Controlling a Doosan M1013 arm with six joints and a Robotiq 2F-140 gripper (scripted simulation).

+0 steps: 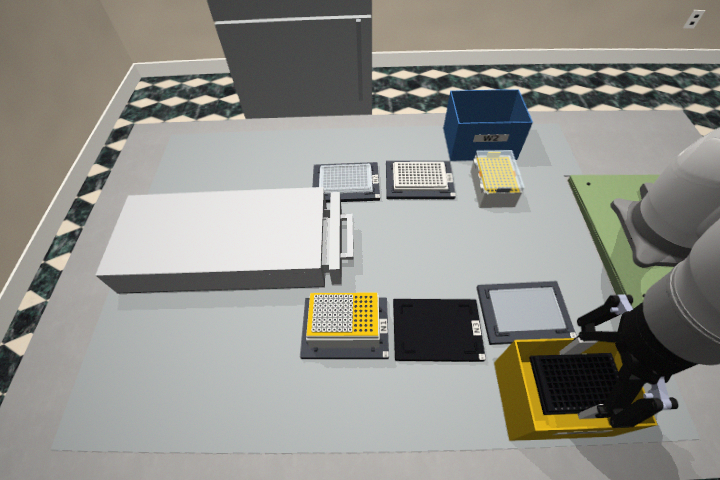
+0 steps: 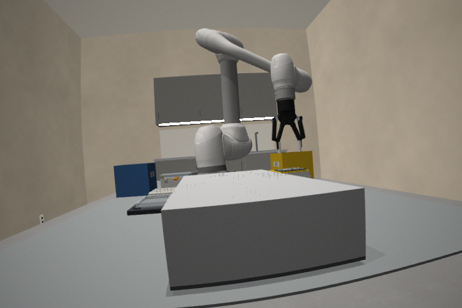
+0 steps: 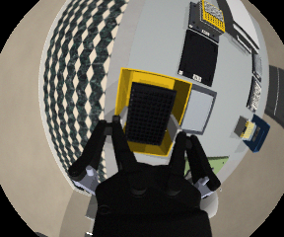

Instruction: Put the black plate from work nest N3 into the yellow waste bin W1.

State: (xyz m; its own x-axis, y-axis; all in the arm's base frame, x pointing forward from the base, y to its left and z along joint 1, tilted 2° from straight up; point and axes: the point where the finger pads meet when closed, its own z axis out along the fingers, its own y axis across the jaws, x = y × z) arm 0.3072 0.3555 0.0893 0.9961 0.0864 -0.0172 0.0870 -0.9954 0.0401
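The black plate lies 2 cm below my hand. The rest, counted from my hand: yellow bin W1 (9 cm below); then pale lid (2 cm ahead, 16 cm to the right, 11 cm below); then black nest N3 (20 cm ahead, 11 cm to the right, 12 cm below).
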